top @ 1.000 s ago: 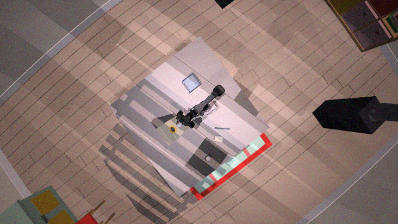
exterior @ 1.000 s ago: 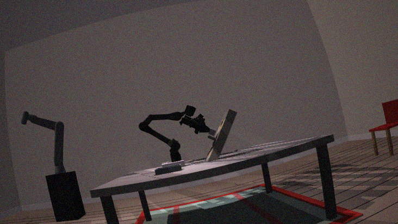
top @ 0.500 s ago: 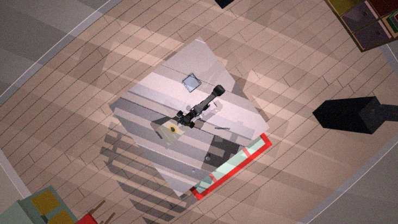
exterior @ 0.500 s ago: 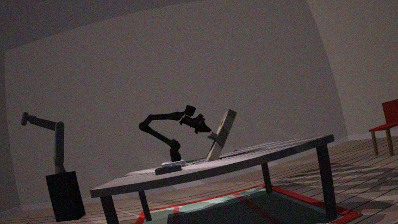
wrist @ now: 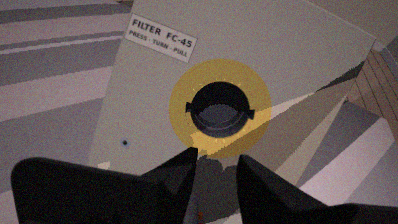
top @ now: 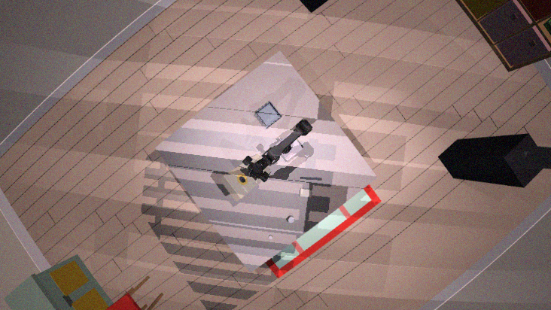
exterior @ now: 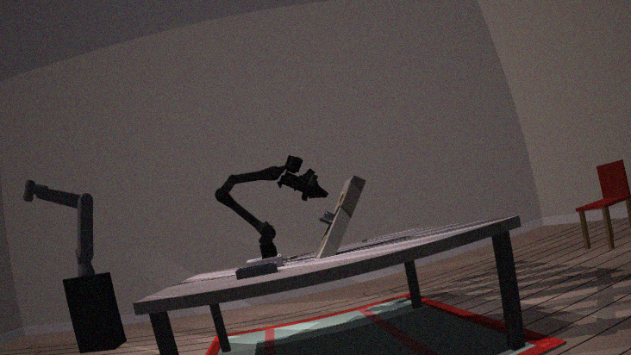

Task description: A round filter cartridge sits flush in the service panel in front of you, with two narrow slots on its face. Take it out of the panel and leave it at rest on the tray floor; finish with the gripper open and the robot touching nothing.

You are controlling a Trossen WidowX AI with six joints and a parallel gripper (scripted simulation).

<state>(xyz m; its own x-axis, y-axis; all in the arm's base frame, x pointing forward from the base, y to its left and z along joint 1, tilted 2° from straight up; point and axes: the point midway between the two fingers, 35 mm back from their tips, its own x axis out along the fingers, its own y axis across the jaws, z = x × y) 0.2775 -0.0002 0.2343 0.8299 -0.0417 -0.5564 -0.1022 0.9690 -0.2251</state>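
Now: the round grey filter cartridge 20 mm behind my gripper tip and 90 mm below it. Round my gripper tip: blue-grey square tray 370 mm behind, 270 mm to the right, 250 mm below; then beige service panel 30 mm ahead, 110 mm below; then pale block 210 mm behind, 390 mm to the left, 250 mm below.
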